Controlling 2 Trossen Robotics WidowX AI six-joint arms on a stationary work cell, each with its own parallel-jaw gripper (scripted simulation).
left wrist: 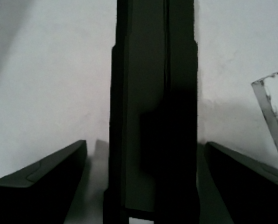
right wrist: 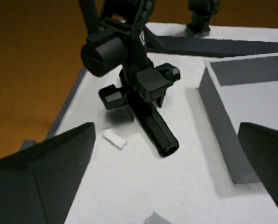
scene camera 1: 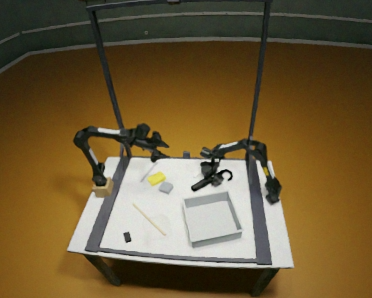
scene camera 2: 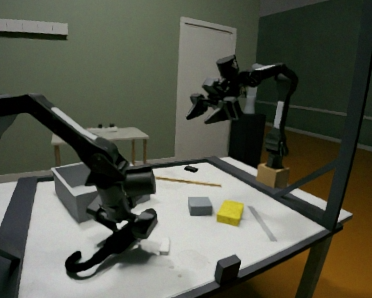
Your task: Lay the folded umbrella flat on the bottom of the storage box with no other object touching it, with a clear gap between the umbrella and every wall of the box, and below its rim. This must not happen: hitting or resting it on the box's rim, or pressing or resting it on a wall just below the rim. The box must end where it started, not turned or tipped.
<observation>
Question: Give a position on a black folded umbrella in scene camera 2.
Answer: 120,239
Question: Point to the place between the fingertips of my left gripper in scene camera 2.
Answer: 128,236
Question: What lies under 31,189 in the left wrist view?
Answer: My left gripper.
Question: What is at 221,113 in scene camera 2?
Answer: My right gripper.
</observation>
